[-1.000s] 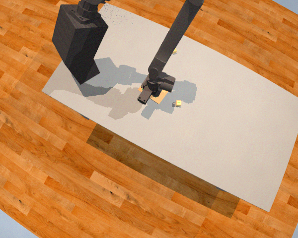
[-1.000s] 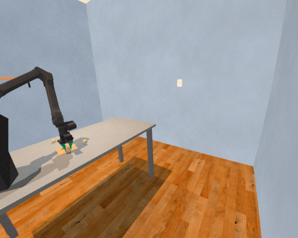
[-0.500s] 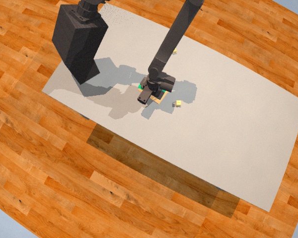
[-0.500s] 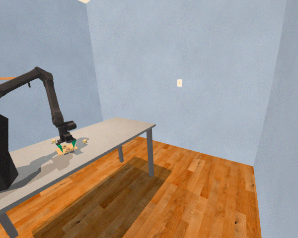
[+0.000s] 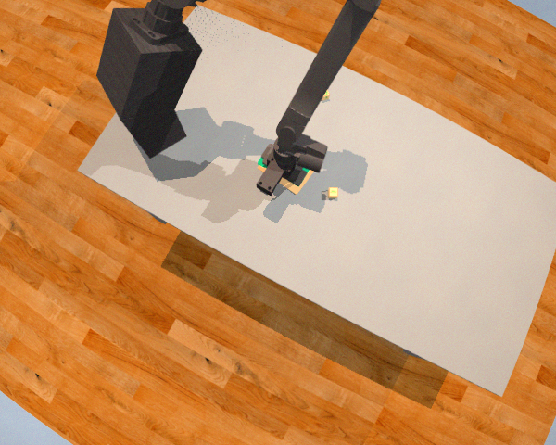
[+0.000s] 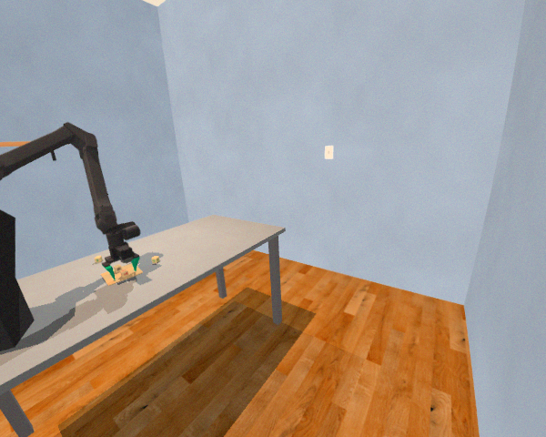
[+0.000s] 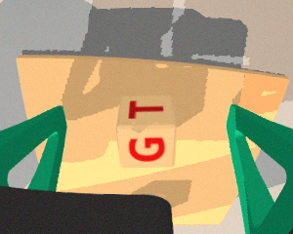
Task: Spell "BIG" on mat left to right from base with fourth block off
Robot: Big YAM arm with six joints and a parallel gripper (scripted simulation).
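Now: the mat 4 cm to the left of my hand, 1 cm below it and 1 cm behind it. Also, from my hand: block (28 cm to the left, 8 cm behind).
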